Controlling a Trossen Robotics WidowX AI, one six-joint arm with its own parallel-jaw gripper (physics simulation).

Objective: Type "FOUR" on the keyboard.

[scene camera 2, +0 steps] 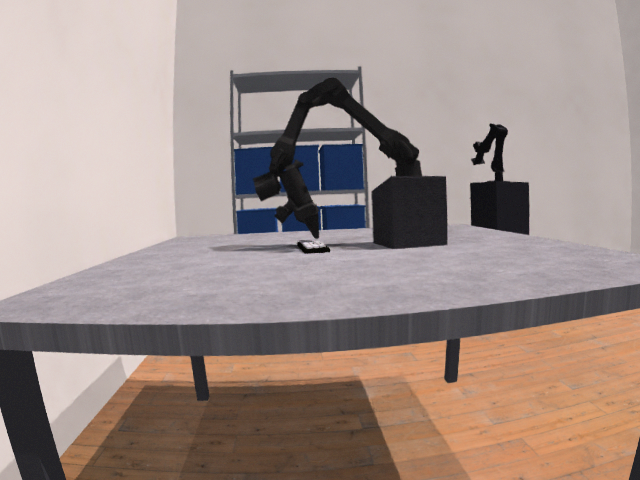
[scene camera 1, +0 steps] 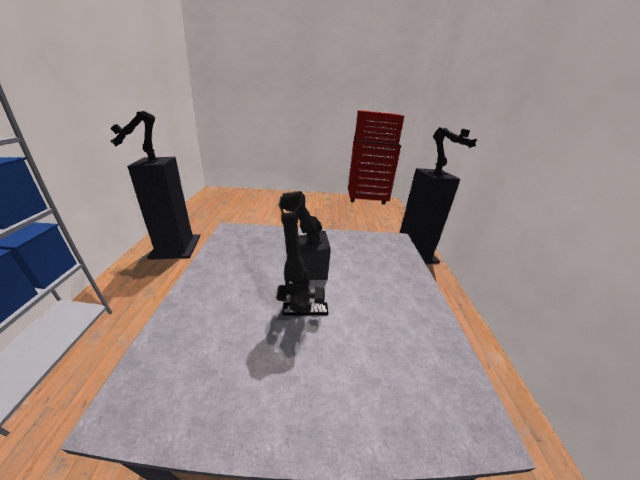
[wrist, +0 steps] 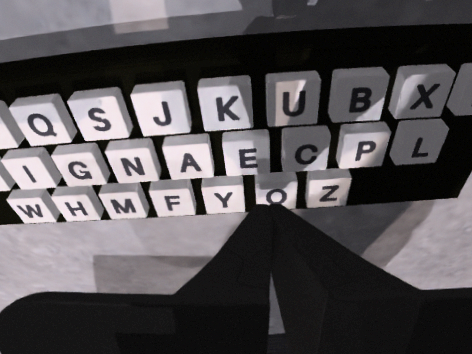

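Pixels of known places: gripper, between the fingertips: (scene camera 2: 317,238) (wrist: 267,217); arm's base, origin of its link: (scene camera 2: 410,182) (scene camera 1: 314,241).
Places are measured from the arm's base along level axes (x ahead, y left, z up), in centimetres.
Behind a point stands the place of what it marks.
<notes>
The black keyboard (scene camera 1: 327,304) {x 26.8, y 2.6, z -16.2 cm} (scene camera 2: 321,250) {x 26.9, y 2.6, z -16.8 cm} (wrist: 400,185) {x 24.2, y -13.6, z -16.2 cm} with white keys lies on the table. My gripper (scene camera 2: 316,236) {x 25.2, y -8.6, z -14.8 cm} (wrist: 267,217) {x 25.2, y -8.6, z -14.8 cm} is shut and empty, pointing down. In the wrist view its tips overlap the lower edge of the O key (wrist: 276,189) {x 25.4, y -9.0, z -15.7 cm} in the bottom row; whether they touch it I cannot tell. The F key (wrist: 172,199) {x 25.6, y -5.5, z -15.7 cm} is to the left in the same row, past the Y key (wrist: 223,196) {x 25.4, y -7.2, z -15.7 cm}. The U key (wrist: 293,100) {x 28.7, y -9.8, z -15.7 cm} is in the top row. The R key does not show in the wrist view. The arm hides part of the keyboard in scene camera 1.
The arm's black base block (scene camera 1: 320,258) {x 8.6, y 1.9, z -4.3 cm} (scene camera 2: 413,211) {x 2.8, y 6.5, z -7.8 cm} stands on the grey table (scene camera 1: 361,387) {x 62.7, y 7.1, z -17.4 cm} (scene camera 2: 206,294) {x 54.9, y 40.4, z -17.3 cm} behind the keyboard. In the wrist view the Z key (wrist: 328,189) {x 25.1, y -10.8, z -15.7 cm} is right of the O key, and the E key (wrist: 247,152) {x 27.2, y -8.3, z -15.7 cm} and C key (wrist: 305,150) {x 27.0, y -10.1, z -15.7 cm} are above it.
</notes>
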